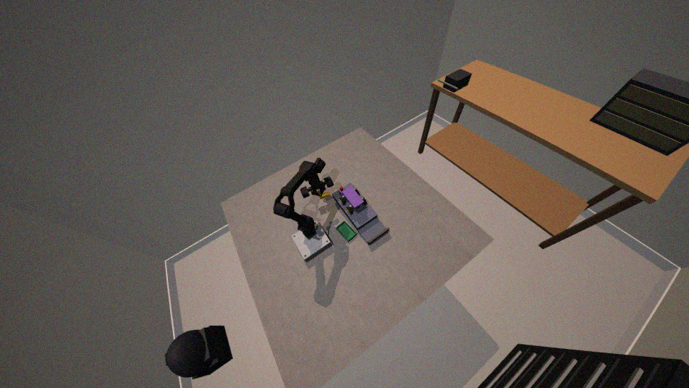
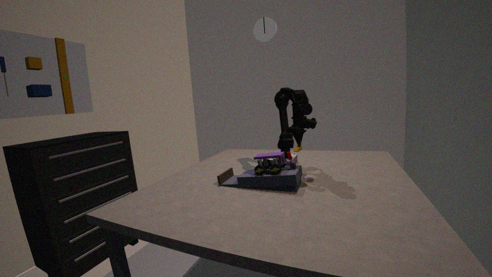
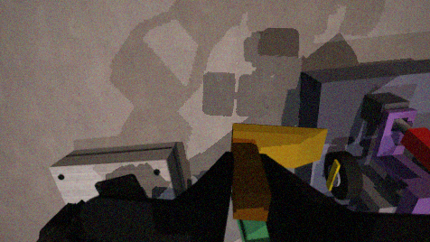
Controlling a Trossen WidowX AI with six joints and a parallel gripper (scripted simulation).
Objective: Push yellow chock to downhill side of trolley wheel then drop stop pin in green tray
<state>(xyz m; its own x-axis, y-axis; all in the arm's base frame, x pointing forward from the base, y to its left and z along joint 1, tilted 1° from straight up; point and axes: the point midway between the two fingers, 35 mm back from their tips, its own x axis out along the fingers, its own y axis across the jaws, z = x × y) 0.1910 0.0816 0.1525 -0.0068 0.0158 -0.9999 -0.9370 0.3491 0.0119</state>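
Right now the yellow chock is 2 cm ahead of my gripper tip, 1 cm to the right of it and 1 cm below it. The rest, counted from my gripper tip: purple trolley 14 cm to the right, 13 cm ahead, 6 cm below; then grey ramp 15 cm to the right, 13 cm below, 13 cm ahead; then red-headed stop pin 13 cm ahead, 5 cm below, 4 cm to the right.
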